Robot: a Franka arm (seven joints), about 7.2 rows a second.
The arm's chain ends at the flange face. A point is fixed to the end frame.
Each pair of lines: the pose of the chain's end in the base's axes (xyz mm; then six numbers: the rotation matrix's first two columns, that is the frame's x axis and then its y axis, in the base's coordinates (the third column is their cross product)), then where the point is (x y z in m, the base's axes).
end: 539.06 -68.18 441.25 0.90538 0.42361 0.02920 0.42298 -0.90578 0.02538
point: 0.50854 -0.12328 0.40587
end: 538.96 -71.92 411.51 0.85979 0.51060 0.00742 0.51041 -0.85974 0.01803
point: 0.51322 -0.12992 0.37698
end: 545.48 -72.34 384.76 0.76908 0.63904 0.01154 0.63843 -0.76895 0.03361
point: 0.52959 -0.13397 0.35060
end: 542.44 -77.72 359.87 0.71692 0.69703 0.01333 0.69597 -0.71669 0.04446
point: 0.53170 -0.14062 0.32602
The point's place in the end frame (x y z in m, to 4 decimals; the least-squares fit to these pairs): -0.0520 0.0361 0.0348
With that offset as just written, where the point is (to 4 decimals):
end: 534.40 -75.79 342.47 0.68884 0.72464 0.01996 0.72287 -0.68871 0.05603
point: 0.5266 -0.1392 0.3087
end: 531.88 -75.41 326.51 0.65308 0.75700 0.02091 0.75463 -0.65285 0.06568
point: 0.5274 -0.1393 0.2931
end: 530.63 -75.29 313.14 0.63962 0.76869 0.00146 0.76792 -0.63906 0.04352
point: 0.5263 -0.1393 0.2799
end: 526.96 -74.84 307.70 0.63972 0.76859 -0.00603 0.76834 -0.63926 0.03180
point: 0.5221 -0.1388 0.2744
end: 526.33 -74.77 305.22 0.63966 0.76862 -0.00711 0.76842 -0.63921 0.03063
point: 0.5215 -0.1387 0.2719
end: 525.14 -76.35 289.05 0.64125 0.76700 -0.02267 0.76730 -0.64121 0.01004
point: 0.5193 -0.1402 0.2558
